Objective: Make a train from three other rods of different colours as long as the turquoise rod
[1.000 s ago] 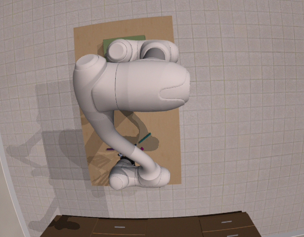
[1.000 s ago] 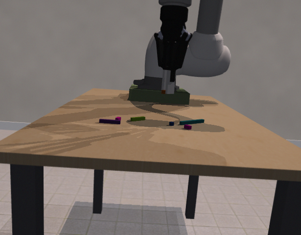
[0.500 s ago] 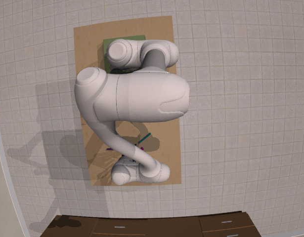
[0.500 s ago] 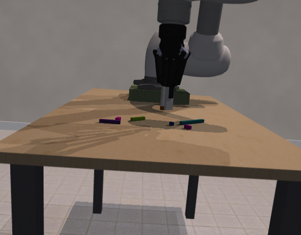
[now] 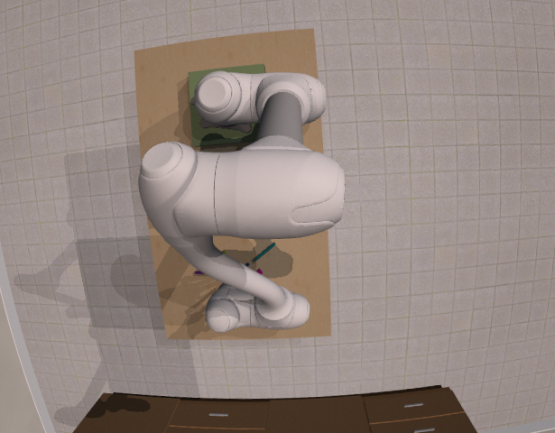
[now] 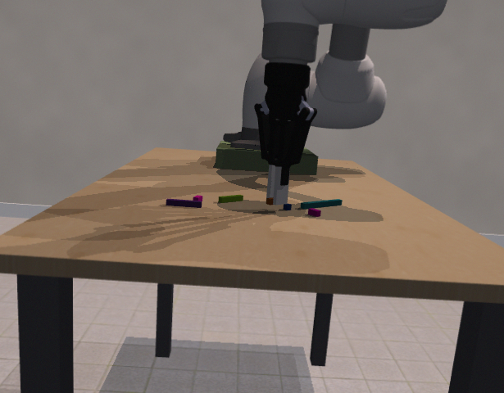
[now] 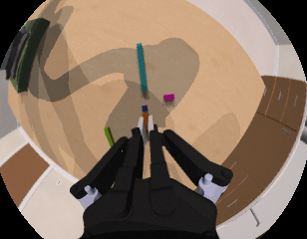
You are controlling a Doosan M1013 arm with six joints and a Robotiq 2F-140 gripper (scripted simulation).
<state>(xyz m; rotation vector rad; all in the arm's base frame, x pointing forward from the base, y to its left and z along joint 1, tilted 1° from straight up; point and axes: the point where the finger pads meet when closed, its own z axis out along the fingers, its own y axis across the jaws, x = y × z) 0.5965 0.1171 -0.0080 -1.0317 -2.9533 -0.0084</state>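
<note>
Right now the orange rod is 3 cm below my hand. Also, from my hand: blue rod (2 cm behind, 2 cm to the left, 4 cm below); then lime rod (4 cm behind, 9 cm to the right, 4 cm below); then turquoise rod (8 cm behind, 8 cm to the left, 4 cm below).
</note>
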